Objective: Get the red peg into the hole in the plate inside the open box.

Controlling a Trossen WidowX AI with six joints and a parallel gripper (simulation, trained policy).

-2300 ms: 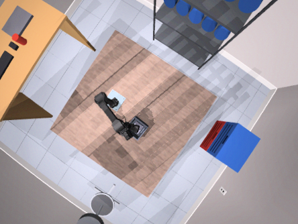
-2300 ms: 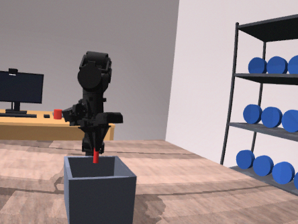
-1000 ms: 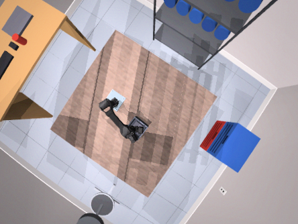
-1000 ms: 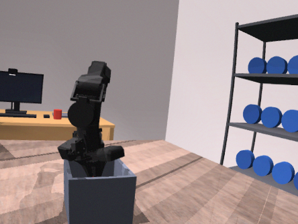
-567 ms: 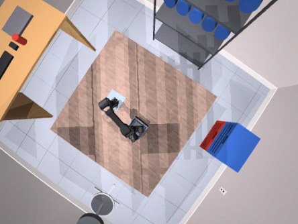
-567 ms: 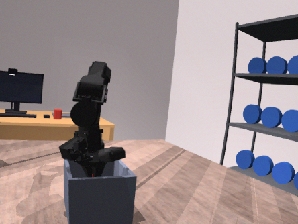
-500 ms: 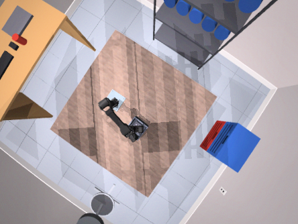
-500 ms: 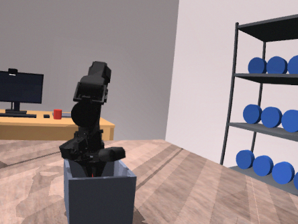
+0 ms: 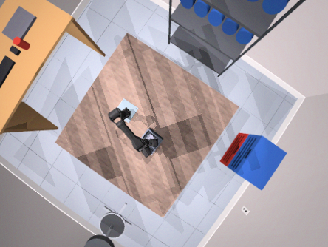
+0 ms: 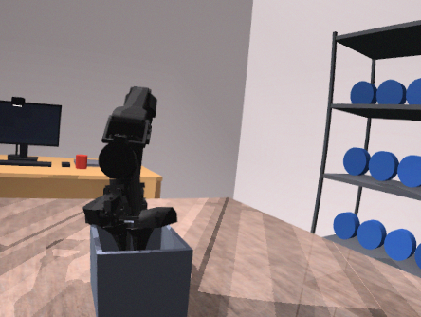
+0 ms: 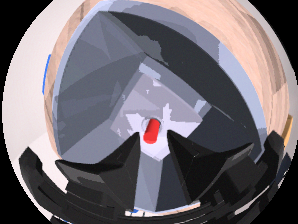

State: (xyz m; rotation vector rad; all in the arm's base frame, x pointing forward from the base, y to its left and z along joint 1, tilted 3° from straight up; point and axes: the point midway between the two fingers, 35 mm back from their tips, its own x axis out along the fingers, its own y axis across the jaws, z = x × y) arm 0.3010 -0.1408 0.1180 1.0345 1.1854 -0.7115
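The red peg is 4 cm below my gripper tip. The rest, counted from my gripper tip: plate 4 cm below.
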